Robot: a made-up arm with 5 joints.
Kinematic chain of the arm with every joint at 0, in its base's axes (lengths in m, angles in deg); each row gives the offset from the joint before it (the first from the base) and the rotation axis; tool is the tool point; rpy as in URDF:
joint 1: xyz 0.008 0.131 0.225 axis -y
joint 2: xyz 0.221 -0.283 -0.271 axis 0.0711 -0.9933 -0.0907
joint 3: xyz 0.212 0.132 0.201 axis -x
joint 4: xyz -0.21 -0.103 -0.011 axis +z
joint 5: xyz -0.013 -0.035 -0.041 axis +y
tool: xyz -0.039 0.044 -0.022 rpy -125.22 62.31 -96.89
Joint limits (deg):
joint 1: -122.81..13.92
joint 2: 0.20..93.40
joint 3: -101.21..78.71
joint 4: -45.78..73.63
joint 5: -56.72..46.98
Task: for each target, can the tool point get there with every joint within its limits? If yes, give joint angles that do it. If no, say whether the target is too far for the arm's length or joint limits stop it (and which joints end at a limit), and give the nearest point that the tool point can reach.
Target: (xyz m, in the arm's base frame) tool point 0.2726 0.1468 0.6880
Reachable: no: joint limits stop it (at a limit: joint 1, joint 2, joint 3, joint 4, joint 5) | nearest point 0.1821 -0.0880 0.3437 | short by 0.426 m
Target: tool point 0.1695 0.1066 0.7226
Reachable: no: joint limits stop it (at a limit: joint 1, joint 2, joint 3, joint 4, joint 5) | nearest point 0.1821 -0.0880 0.3437 | short by 0.426 m
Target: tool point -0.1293 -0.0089 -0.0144
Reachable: yes | joints -63.61 36.25 -53.23 6.58 -21.74
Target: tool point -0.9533 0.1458 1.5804
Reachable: no: too far | nearest point -0.2167 -0.0767 0.4796 | short by 1.343 m
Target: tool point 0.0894 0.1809 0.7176
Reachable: no: joint limits stop it (at a limit: joint 1, joint 3, joint 4, joint 5) | nearest point -0.1302 -0.0819 0.4590 | short by 0.429 m
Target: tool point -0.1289 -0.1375 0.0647
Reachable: yes | joints -86.59 18.74 18.01 -5.39 -39.40
